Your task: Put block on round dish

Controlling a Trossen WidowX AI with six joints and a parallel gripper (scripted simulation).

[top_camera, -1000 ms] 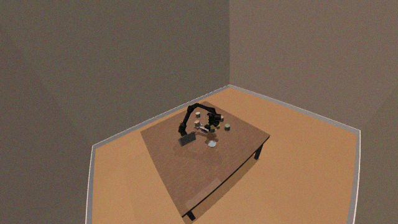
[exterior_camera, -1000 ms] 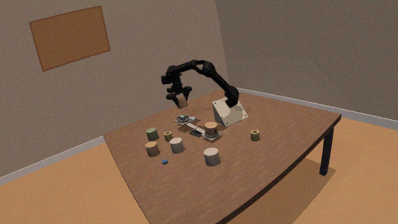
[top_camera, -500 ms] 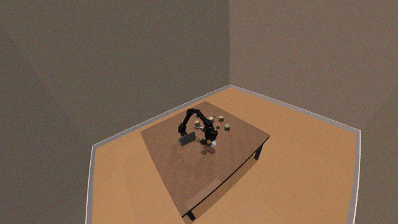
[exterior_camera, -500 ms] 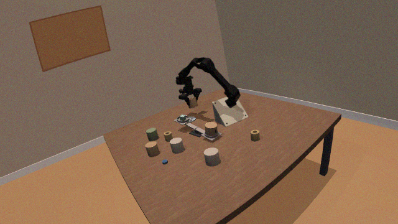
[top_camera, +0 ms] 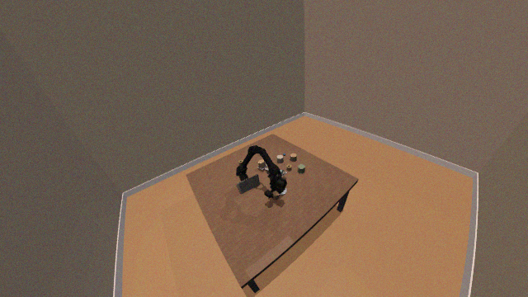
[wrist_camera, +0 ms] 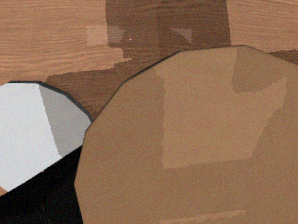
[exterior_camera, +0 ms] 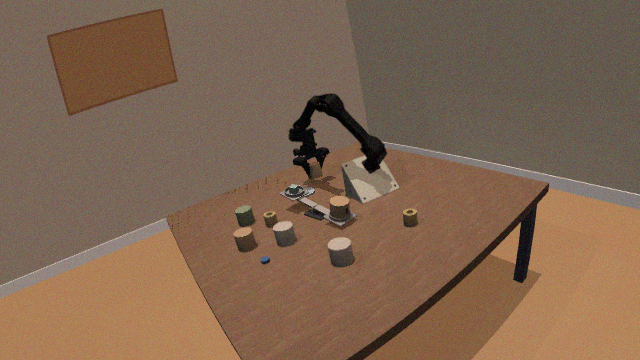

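Now: gripper tip 20 cm short of the green block, 16 cm to the right of it and 3 cm below it. The rest, counted from my gripper tip: round dish: 10 cm ahead, 5 cm below, 4 cm to the left; balance: 29 cm to the left, 18 cm ahead, 3 cm below; balance beam: 29 cm to the left, 18 cm ahead, 2 cm below.
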